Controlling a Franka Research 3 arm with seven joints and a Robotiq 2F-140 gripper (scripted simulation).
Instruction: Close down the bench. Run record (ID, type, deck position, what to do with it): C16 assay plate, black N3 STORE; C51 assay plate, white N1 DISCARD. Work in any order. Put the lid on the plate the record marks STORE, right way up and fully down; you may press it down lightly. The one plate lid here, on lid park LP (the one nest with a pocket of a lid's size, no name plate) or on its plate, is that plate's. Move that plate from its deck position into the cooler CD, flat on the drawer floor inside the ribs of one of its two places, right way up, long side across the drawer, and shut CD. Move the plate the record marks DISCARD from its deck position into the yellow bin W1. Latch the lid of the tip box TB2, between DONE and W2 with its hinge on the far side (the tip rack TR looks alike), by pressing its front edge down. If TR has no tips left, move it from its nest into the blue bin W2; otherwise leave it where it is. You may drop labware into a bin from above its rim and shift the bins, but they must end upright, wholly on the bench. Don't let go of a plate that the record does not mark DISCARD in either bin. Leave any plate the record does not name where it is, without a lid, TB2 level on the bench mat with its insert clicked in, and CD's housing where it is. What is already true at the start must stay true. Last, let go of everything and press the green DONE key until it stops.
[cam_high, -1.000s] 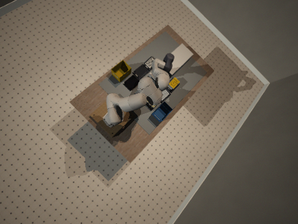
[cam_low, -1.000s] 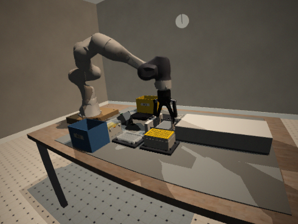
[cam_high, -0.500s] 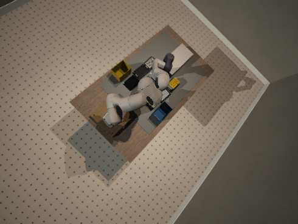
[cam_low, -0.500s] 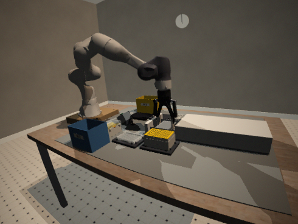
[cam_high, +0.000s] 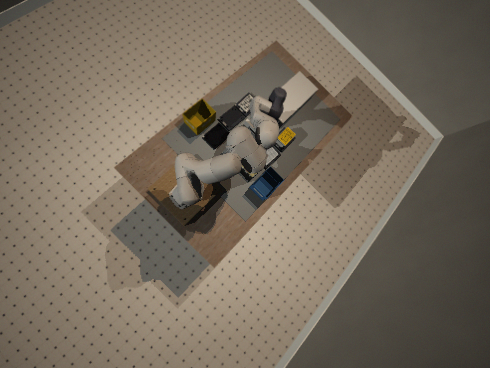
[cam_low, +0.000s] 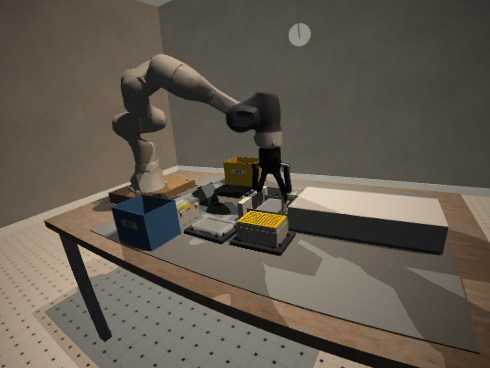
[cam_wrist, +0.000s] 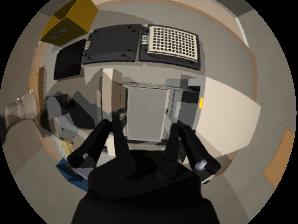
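Now: the grey plate lid 1 cm below my hand. From my hand the other things lie so: cooler drawer: 3 cm ahead, 2 cm below, 1 cm to the left; tip rack TR: 18 cm to the right, 7 cm ahead, 1 cm above; cooler CD: 17 cm ahead, 2 cm to the left, 1 cm below.
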